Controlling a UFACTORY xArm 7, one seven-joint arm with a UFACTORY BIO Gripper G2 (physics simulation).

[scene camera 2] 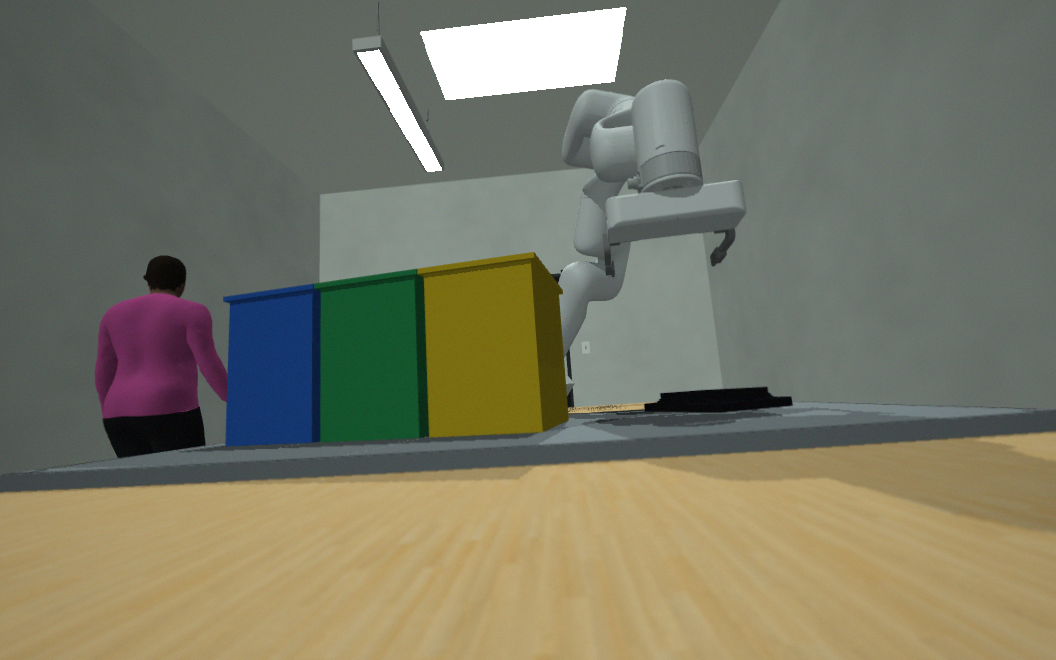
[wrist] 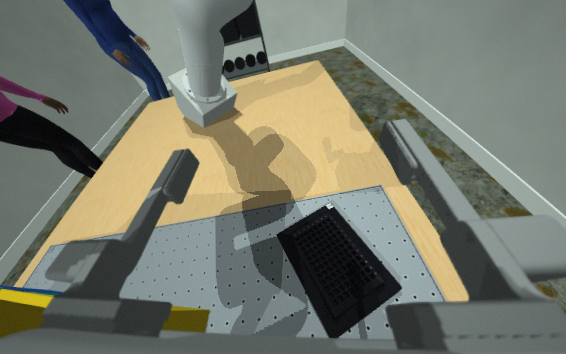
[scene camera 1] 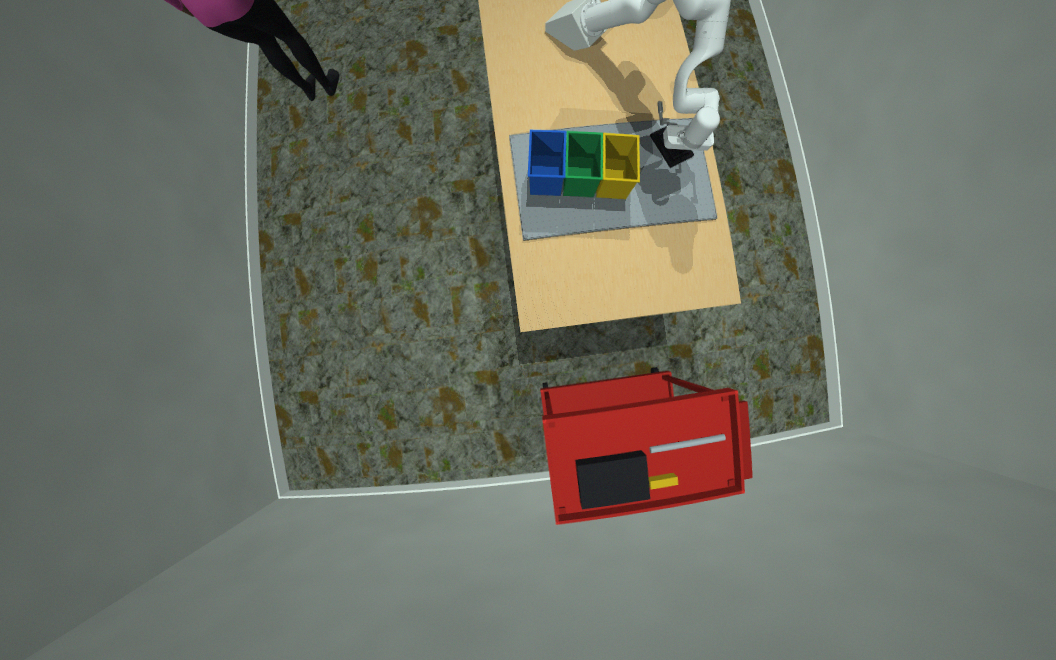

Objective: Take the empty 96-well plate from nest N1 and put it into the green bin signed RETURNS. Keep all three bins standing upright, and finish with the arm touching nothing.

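Where they show: hand at its tool point: (scene camera 2: 663, 262) (wrist: 279, 164); arm's base at its link origin: (wrist: 204, 85) (scene camera 1: 592, 19).
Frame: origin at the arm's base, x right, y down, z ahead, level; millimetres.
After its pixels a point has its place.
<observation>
My gripper (scene camera 2: 662, 266) @(y -113, x -219, z 520 mm) (wrist: 291, 162) @(y -113, x -219, z 520 mm) is open and empty, its fingers wide apart, high above the plate. The black 96-well plate (scene camera 2: 716, 394) @(y 91, x -241, z 615 mm) (wrist: 340, 260) @(y 87, x -269, z 552 mm) sits in a black nest (scene camera 2: 781, 401) @(y 106, x -325, z 605 mm) (wrist: 392, 288) @(y 101, x -330, z 596 mm), turned at an angle in the wrist view; the two are hard to tell apart in scene camera 1. A small white label (wrist: 329, 205) @(y 101, x -281, z 453 mm) is at the nest's far corner, unreadable. The green bin (scene camera 1: 582, 186) @(y 14, x 161, z 722 mm) (scene camera 2: 369, 358) @(y 25, x 162, z 723 mm) stands upright between the blue bin (scene camera 1: 546, 185) @(y 18, x 292, z 699 mm) (scene camera 2: 272, 369) @(y 27, x 289, z 700 mm) and the yellow bin (scene camera 1: 617, 189) @(y 22, x 31, z 746 mm) (scene camera 2: 482, 350) @(y 28, x 33, z 746 mm) (wrist: 187, 320) @(y 61, x -51, z 599 mm). The RETURNS sign does not show.
The bins and nest stand on a grey perforated board (scene camera 1: 576, 225) @(y 113, x 191, z 839 mm) (scene camera 2: 607, 452) @(y 120, x -71, z 870 mm) (wrist: 175, 260) @(y 113, x 32, z 502 mm) on the wooden table (scene camera 1: 623, 280) @(y 126, x 38, z 1077 mm) (scene camera 2: 545, 560) @(y 126, x -32, z 1054 mm) (wrist: 310, 115) @(y 126, x -317, z 112 mm). A person in pink (scene camera 1: 221, 7) (scene camera 2: 155, 350) and one in blue (wrist: 107, 30) stand beyond the table. A red cart (scene camera 1: 599, 428) stands apart from it.
</observation>
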